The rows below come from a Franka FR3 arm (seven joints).
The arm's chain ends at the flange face. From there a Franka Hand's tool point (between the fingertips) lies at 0.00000 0.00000 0.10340 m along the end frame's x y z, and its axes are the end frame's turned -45 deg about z.
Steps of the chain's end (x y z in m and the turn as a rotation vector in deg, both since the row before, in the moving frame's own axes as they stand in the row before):
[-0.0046 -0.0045 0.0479 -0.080 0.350 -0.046]
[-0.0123 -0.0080 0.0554 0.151 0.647 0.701]
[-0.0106 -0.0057 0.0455 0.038 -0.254 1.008]
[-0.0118 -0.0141 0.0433 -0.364 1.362 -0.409]
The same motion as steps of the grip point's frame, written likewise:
[0.0003 -0.0059 0.0479 -0.304 0.191 -0.046]
[-0.0020 -0.0137 0.0554 -0.351 0.564 0.701]
[-0.0037 -0.0119 0.0455 0.206 -0.153 1.008]
[0.0029 -0.0161 0.0433 -1.220 0.706 -0.409]

